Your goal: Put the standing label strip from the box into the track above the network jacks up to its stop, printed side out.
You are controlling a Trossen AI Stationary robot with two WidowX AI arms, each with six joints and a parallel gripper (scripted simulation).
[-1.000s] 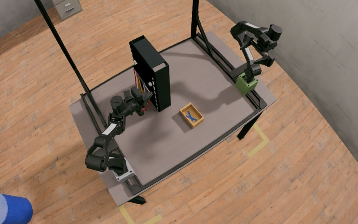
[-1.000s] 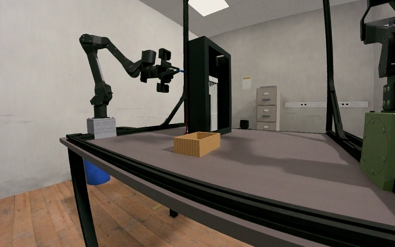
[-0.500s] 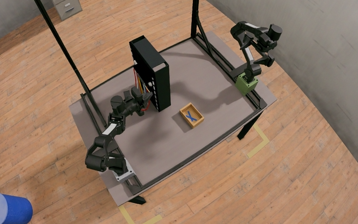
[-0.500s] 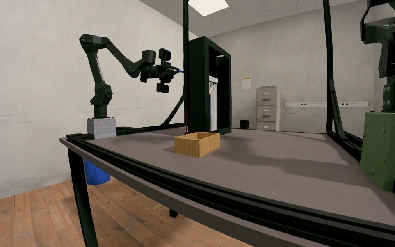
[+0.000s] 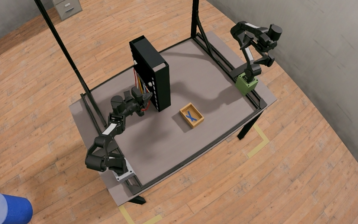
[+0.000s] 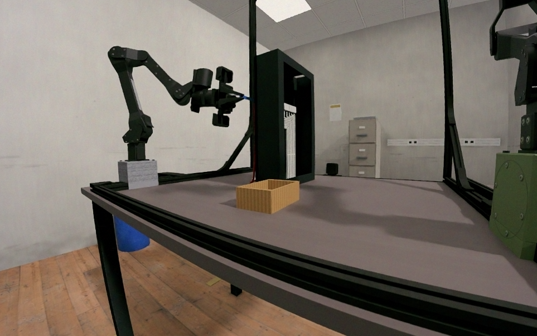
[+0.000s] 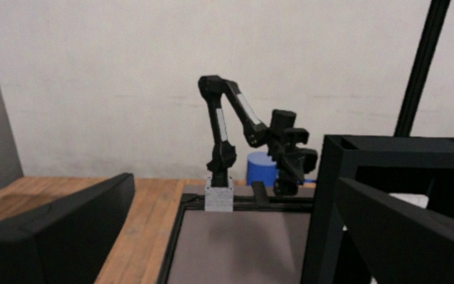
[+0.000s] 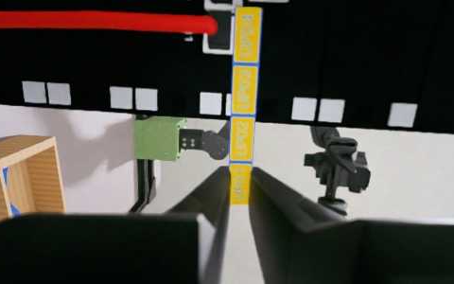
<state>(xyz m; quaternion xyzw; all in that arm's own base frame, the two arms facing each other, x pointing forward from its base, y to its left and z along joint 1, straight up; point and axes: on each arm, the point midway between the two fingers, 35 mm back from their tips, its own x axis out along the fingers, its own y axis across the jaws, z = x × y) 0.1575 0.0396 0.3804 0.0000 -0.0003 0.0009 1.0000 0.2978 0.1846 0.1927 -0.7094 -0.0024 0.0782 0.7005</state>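
Right now my right hand is 3 cm past the label strip and 3 cm to the right of it. The rest, counted from my right hand: wooden box 12 cm ahead, 20 cm to the left, 27 cm below; then black patch panel 15 cm behind, 7 cm to the left, 8 cm below.
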